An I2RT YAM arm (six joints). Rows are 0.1 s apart.
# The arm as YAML. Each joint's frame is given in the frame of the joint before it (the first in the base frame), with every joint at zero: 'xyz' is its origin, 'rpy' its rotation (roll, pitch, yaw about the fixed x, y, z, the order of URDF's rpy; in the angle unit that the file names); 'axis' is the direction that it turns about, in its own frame. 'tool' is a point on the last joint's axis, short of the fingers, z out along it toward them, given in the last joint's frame.
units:
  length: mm
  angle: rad
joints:
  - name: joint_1
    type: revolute
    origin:
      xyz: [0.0, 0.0, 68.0]
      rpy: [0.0, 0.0, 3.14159]
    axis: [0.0, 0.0, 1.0]
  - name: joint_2
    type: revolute
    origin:
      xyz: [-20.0, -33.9, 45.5]
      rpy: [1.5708, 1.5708, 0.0]
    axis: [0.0, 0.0, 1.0]
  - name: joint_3
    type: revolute
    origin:
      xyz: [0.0, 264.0, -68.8]
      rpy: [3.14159, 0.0, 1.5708]
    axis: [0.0, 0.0, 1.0]
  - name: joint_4
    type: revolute
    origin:
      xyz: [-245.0, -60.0, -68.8]
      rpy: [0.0, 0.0, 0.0]
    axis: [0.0, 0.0, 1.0]
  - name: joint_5
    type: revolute
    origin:
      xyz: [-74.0, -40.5, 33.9]
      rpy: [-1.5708, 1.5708, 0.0]
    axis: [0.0, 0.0, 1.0]
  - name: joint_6
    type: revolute
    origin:
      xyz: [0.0, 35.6, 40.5]
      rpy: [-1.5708, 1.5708, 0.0]
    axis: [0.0, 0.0, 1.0]
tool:
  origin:
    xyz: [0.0, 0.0, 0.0]
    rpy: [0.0, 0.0, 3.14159]
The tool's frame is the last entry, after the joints.
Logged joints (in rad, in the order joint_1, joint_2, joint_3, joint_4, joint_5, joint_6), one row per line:
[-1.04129 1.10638 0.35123 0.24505 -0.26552 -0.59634]
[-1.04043 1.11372 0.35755 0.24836 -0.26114 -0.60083]
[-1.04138 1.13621 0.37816 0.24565 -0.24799 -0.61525]
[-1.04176 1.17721 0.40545 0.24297 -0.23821 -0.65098]
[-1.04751 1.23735 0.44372 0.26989 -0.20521 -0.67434]
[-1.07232 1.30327 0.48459 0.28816 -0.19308 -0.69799]
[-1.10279 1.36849 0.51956 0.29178 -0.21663 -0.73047]
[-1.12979 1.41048 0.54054 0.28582 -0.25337 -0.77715]
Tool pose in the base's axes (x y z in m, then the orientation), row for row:
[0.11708 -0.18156 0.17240 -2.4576 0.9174 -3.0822]
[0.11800 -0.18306 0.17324 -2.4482 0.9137 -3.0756]
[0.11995 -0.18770 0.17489 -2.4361 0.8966 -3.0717]
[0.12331 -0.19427 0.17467 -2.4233 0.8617 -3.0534]
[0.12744 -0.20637 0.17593 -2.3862 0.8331 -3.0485]
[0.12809 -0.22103 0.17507 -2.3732 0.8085 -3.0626]
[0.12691 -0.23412 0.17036 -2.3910 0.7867 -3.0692]
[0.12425 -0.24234 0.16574 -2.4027 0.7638 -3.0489]
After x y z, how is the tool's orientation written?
As angles about the fixed x, y, z axes (roll, pitch, yaw), in radians.
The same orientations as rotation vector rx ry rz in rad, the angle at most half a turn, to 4 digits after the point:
[0.3083 2.1216 -0.7204]
[0.3050 2.1223 -0.7280]
[0.3014 2.1341 -0.7452]
[0.2755 2.1615 -0.7618]
[0.2781 2.1743 -0.8112]
[0.2905 2.1918 -0.8433]
[0.2806 2.2178 -0.8355]
[0.2429 2.2416 -0.8203]

